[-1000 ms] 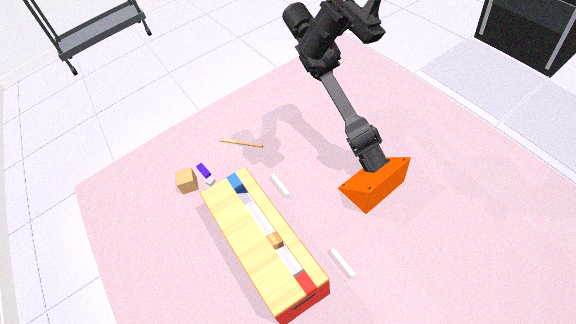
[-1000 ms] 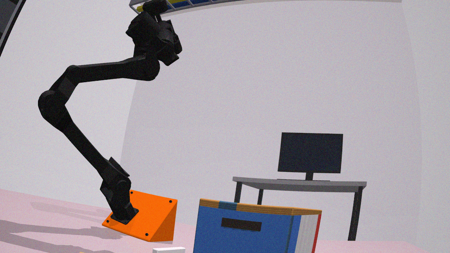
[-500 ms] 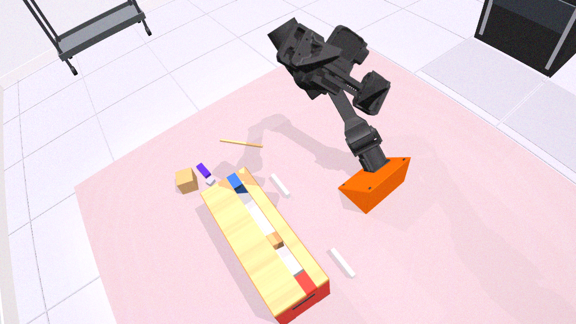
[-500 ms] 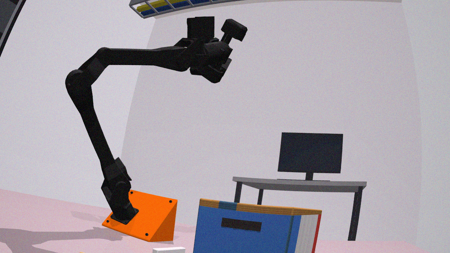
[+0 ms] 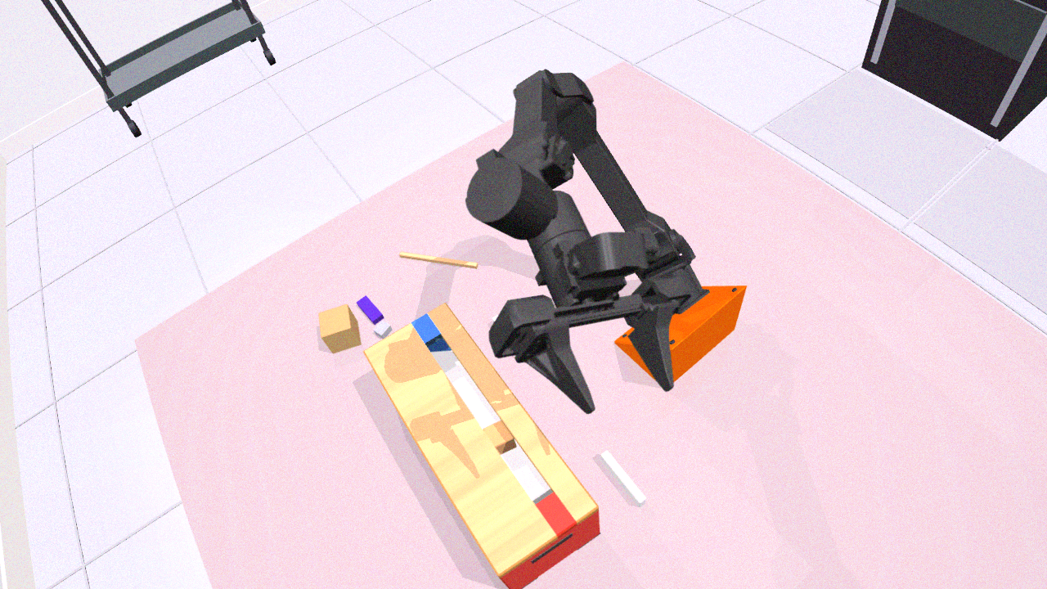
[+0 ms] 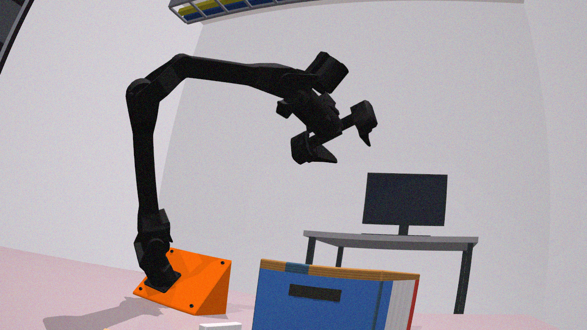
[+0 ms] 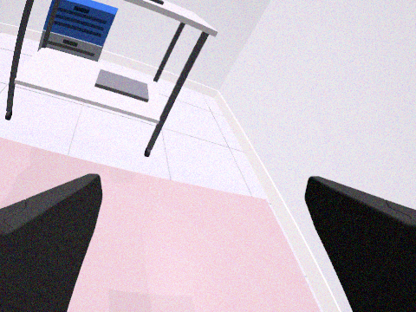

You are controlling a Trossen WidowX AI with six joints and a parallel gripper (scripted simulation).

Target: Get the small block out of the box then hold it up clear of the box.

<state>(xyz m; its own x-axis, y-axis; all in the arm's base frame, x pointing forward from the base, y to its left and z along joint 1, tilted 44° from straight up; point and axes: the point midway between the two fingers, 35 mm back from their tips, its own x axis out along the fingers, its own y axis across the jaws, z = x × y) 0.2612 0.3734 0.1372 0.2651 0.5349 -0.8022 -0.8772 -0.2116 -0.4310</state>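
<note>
Right now the tan block is 29 cm below my gripper tip, 17 cm to the right of it and 8 cm ahead of it. The rest, counted from my gripper tip: long box 32 cm below, 20 cm to the right, 7 cm ahead; thin tan stick 58 cm to the right, 38 cm below, 3 cm behind.
</note>
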